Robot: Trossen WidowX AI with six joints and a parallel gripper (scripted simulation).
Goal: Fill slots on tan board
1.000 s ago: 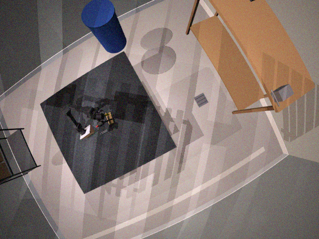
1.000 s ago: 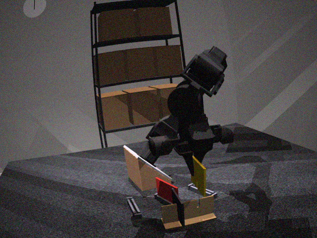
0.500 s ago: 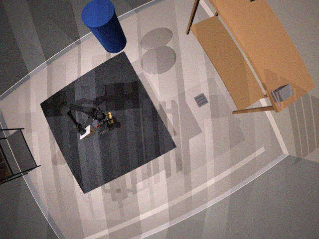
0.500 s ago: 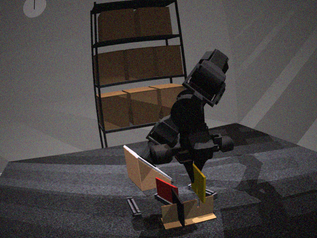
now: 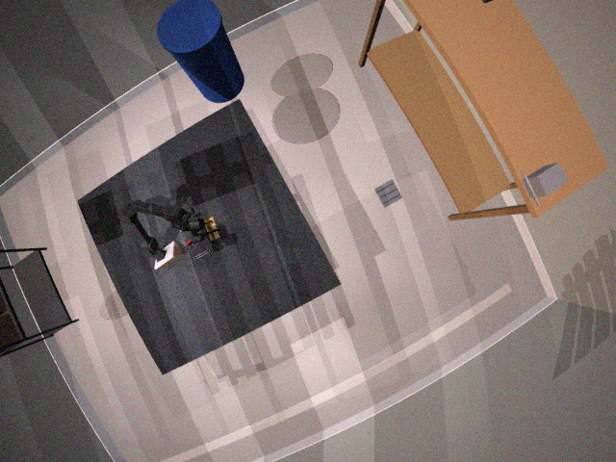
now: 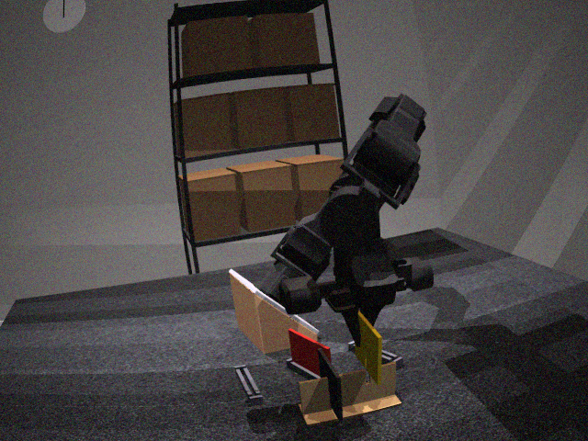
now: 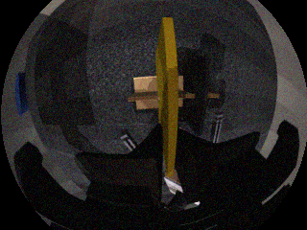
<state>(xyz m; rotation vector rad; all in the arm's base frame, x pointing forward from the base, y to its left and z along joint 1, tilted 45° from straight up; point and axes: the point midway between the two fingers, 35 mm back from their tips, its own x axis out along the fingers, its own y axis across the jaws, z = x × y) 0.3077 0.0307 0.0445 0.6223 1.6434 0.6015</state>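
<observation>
Right now the tan board is 30 mm ahead of my gripper tip, 30 mm to the right of it and 60 mm below it. From my gripper tip the other things lie so: red board: 90 mm behind, 50 mm to the right, 50 mm below; then dark board: 20 mm ahead, 50 mm to the right, 40 mm below; then yellow board: 30 mm ahead.
</observation>
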